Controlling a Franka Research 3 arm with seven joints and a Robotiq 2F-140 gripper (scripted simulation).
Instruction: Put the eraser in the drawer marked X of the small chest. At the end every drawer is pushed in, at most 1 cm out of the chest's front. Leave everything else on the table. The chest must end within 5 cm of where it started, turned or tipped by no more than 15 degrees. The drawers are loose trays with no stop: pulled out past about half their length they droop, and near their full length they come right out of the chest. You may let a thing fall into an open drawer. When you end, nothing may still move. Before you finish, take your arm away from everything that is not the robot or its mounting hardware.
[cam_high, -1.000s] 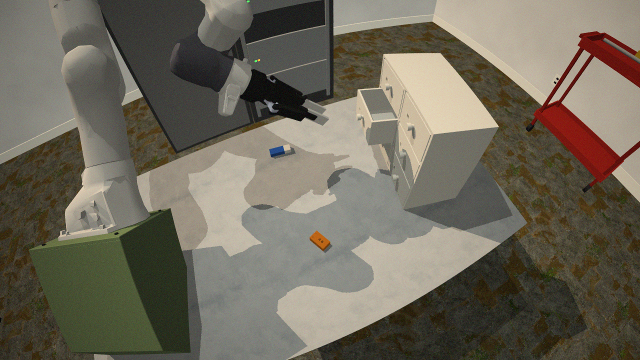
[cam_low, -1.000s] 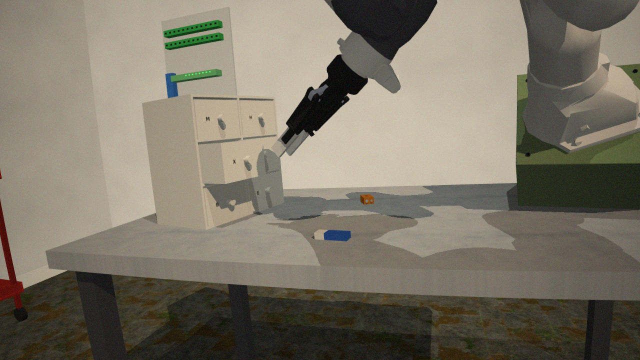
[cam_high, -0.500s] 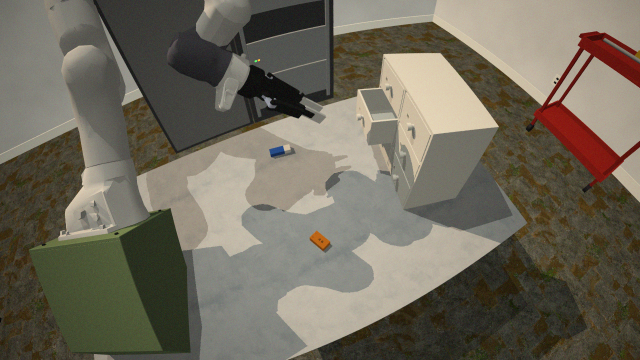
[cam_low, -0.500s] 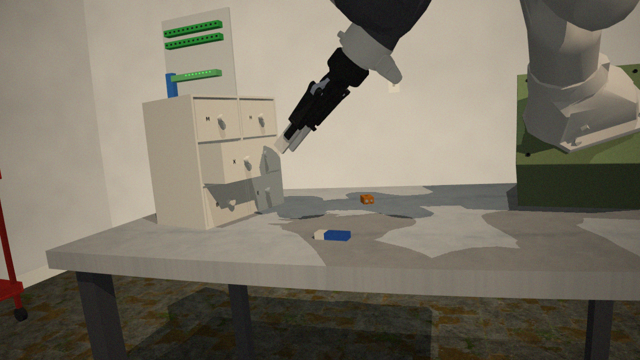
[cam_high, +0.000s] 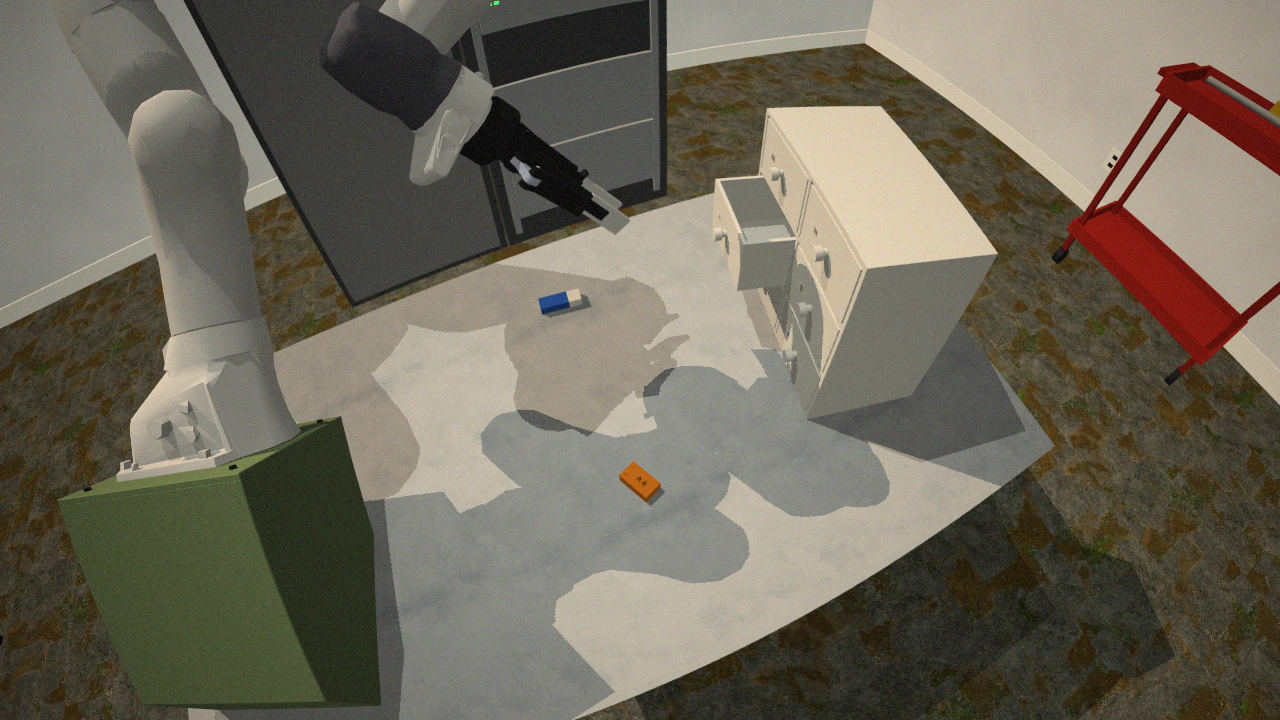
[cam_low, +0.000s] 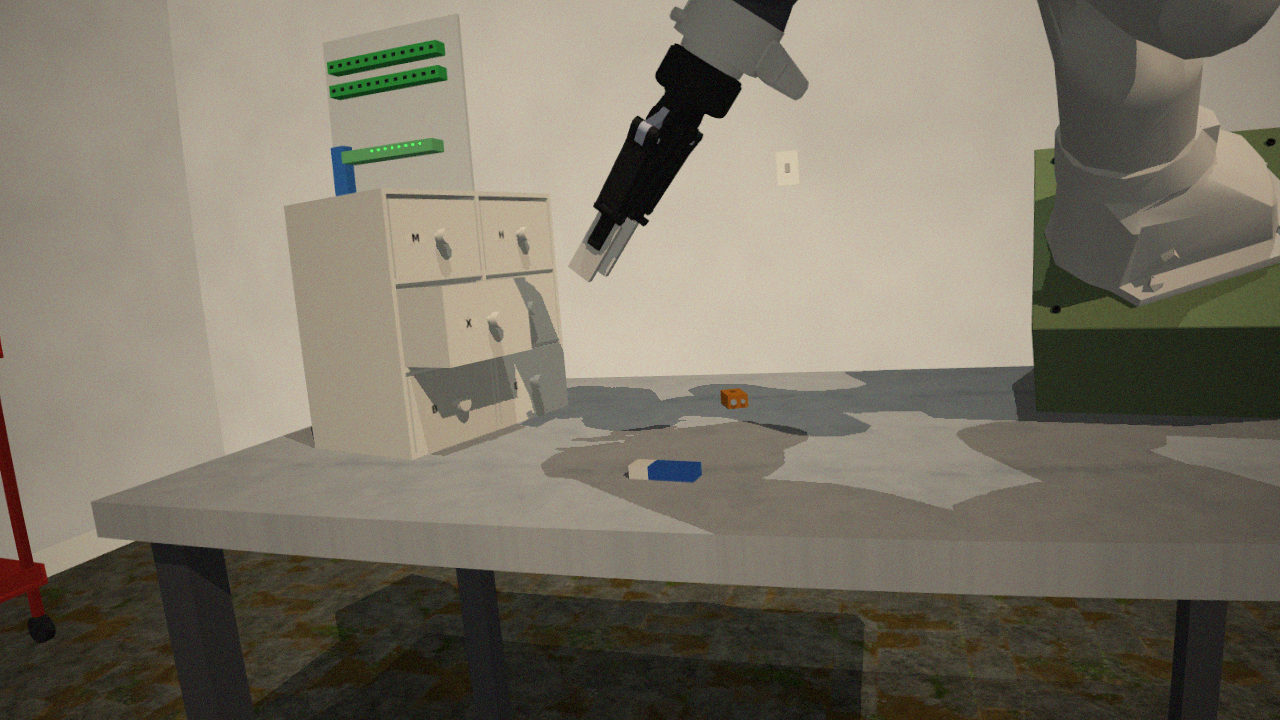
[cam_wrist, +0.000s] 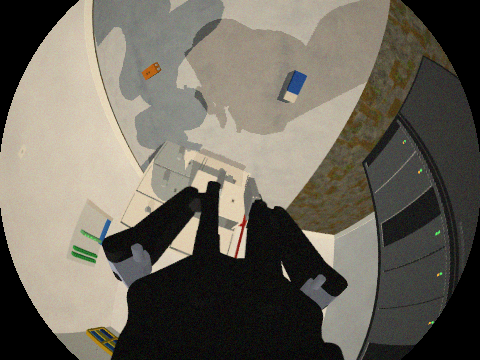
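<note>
The eraser lies 210 mm below my hand, 60 mm behind it and 50 mm to the left of it. Round my hand: drawer marked X (240 mm ahead, 90 mm below, 40 mm to the right); small orange block (260 mm to the right, 210 mm below, 50 mm behind).
</note>
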